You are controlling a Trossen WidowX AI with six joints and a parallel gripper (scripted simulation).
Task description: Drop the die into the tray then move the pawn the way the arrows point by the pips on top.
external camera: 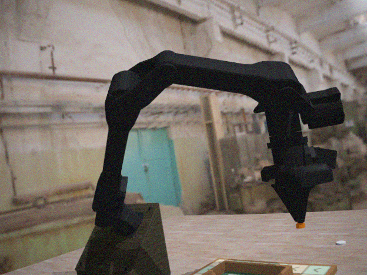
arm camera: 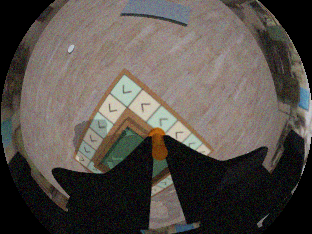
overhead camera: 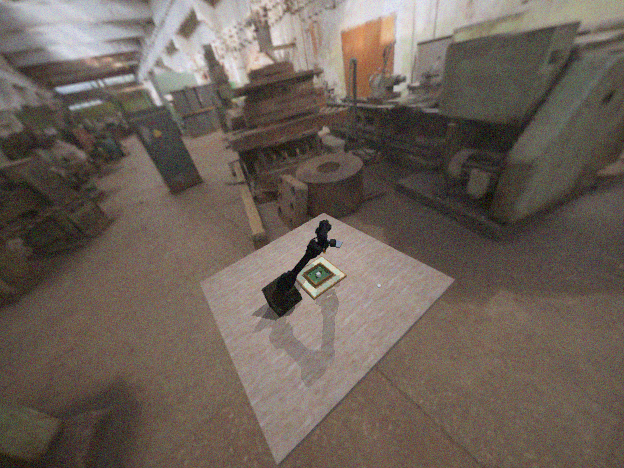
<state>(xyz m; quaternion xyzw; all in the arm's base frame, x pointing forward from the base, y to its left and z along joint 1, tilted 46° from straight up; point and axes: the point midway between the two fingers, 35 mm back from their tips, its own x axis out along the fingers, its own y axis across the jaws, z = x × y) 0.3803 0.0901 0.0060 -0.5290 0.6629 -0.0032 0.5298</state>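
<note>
The white die is 120 mm behind my gripper tip, 60 mm to the right of it and 100 mm below it. The rest, counted from my gripper tip: grey-blue card 190 mm ahead, 160 mm to the left, 120 mm below; orange pawn 10 mm above.
</note>
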